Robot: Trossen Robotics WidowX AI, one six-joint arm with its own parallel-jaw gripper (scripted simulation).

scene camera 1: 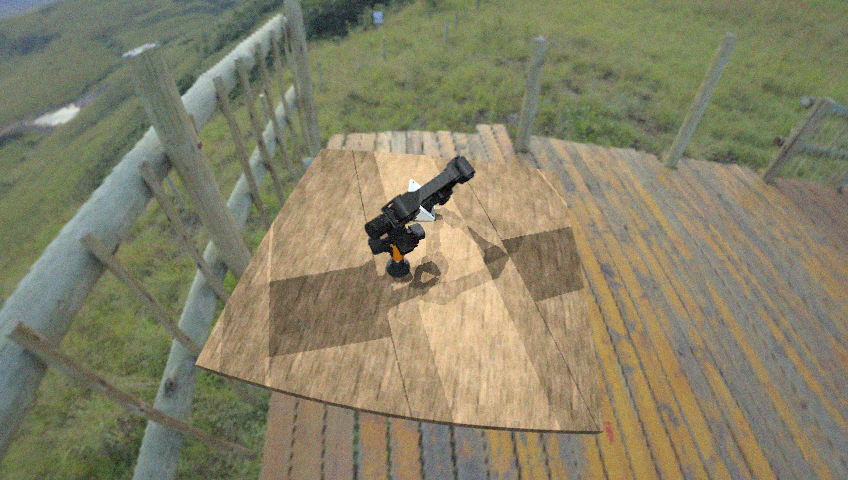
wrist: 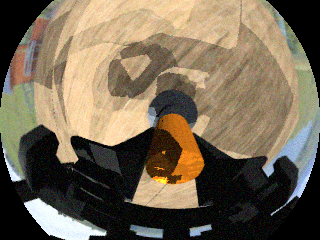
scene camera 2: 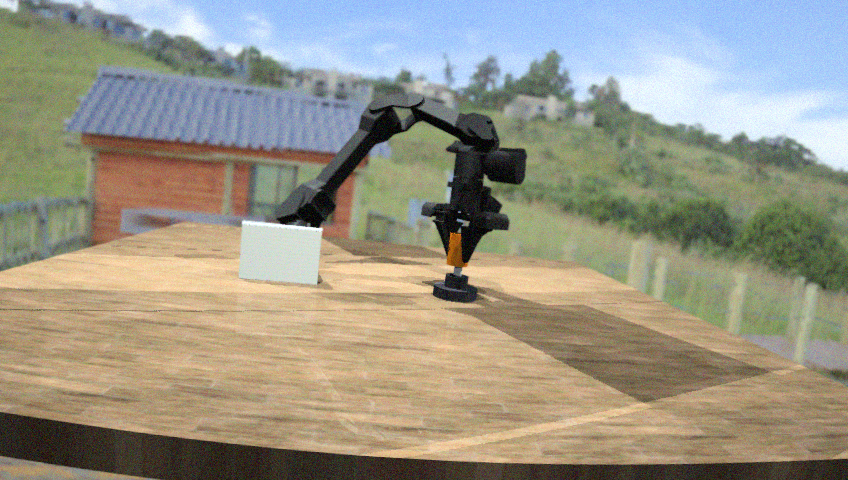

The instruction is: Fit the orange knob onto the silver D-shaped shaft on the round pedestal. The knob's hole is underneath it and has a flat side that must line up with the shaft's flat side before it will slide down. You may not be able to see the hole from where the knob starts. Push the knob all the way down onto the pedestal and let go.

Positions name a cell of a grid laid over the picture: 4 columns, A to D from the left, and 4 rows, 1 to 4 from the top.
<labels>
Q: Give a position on an orange knob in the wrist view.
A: C3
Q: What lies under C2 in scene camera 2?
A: The gripper.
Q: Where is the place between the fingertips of the gripper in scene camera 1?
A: B3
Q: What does the gripper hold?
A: An orange knob.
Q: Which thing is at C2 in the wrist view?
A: A round pedestal.
</labels>
